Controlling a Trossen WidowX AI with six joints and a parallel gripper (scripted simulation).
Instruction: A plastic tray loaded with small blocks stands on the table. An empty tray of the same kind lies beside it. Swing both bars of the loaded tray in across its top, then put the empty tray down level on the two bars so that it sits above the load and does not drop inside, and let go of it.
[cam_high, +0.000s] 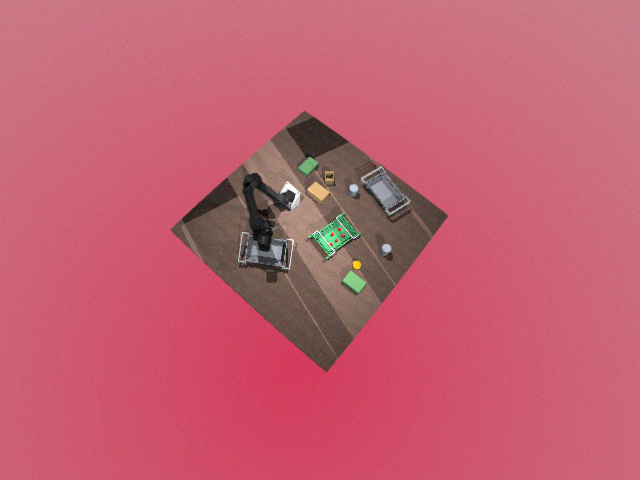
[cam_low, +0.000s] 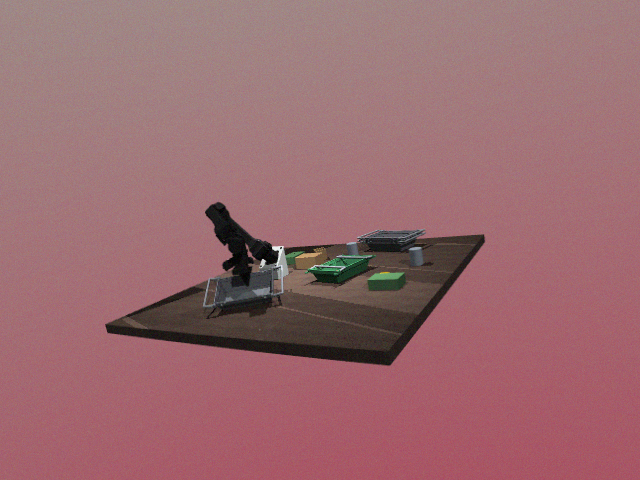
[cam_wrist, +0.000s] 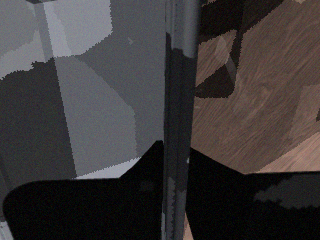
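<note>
The grey tray lies 3 cm ahead of my gripper tip, 6 cm to the right of it and 1 cm above it. Also, from my gripper tip: brown crate 3 cm ahead, 60 cm to the left, 4 cm below; yellow disc 51 cm ahead, 22 cm to the left, 5 cm below.
</note>
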